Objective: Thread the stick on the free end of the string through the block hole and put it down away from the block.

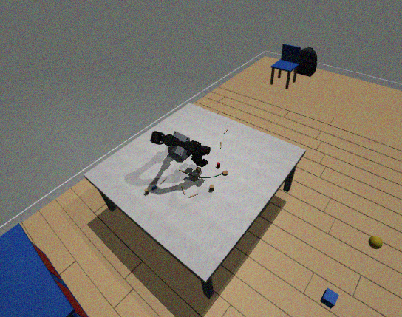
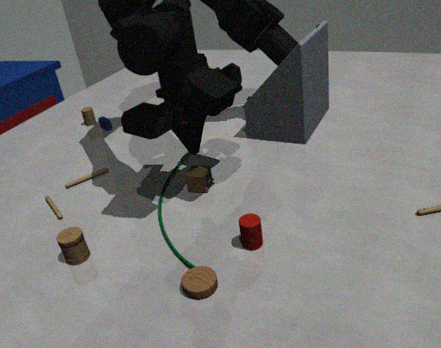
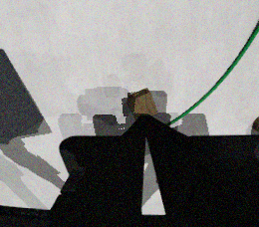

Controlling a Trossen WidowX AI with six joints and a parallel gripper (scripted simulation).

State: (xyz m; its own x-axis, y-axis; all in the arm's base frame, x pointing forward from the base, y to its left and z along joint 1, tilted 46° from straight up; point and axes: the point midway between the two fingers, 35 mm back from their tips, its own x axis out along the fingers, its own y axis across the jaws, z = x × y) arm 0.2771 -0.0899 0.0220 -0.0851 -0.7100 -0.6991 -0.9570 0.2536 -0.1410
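Now: gripper tip 4 cm above the wooden block. The rest, counted from my gripper tip: red cylinder 12 cm to the left, 11 cm ahead, 4 cm below; then blue piece 31 cm to the right, 17 cm behind, 5 cm below; then round wooden button 19 cm ahead, 9 cm to the left, 5 cm below.
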